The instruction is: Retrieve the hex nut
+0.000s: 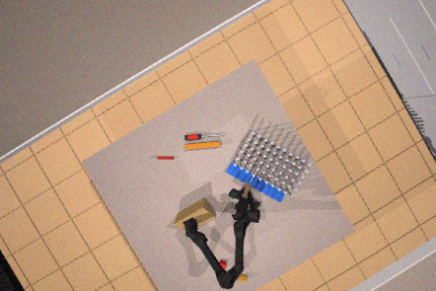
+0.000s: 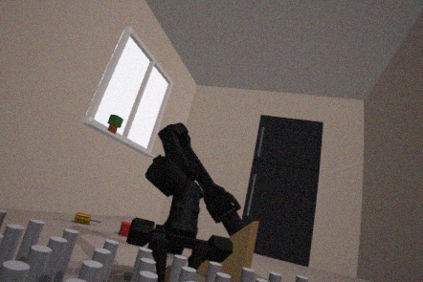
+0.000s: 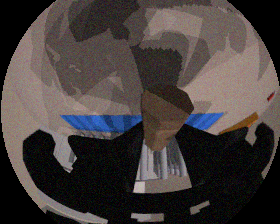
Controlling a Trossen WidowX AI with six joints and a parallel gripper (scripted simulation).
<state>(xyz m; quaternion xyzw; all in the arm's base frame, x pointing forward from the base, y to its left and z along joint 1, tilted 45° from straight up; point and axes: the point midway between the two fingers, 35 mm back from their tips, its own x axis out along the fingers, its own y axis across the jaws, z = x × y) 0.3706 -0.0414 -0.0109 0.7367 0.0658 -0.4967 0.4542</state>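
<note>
Right now the blue taped strip is 80 mm ahead of my gripper tip and 30 mm below it. Round my gripper tip: hook tool (80 mm ahead, 50 mm to the left); red cube (360 mm behind, 370 mm to the right, 10 mm below); orange bar (120 mm behind, 370 mm to the left, 10 mm below).
</note>
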